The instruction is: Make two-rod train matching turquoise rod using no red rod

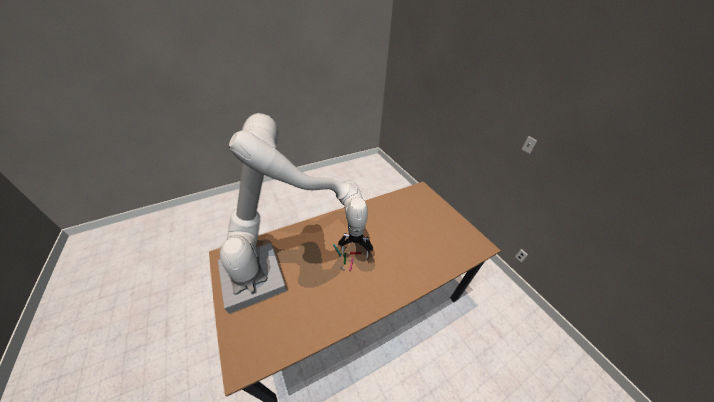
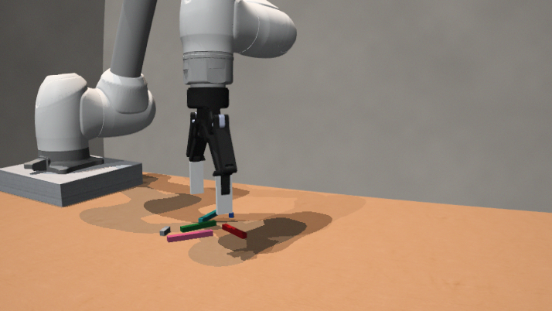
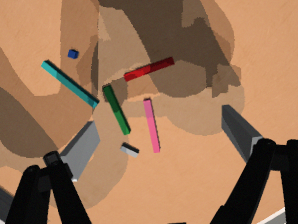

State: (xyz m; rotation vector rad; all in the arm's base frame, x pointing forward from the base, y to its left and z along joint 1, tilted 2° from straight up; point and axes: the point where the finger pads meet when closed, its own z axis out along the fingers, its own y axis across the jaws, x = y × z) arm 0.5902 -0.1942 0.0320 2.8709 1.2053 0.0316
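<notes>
My hand is 1 cm past the blue rod, 14 cm to the right of it and 7 cm above it. Also, from my hand: red rod (3 cm ahead, 4 cm to the left, 7 cm below); then green rod (5 cm behind, 4 cm to the left, 7 cm below); then pink rod (3 cm behind, 2 cm to the right, 7 cm below).
</notes>
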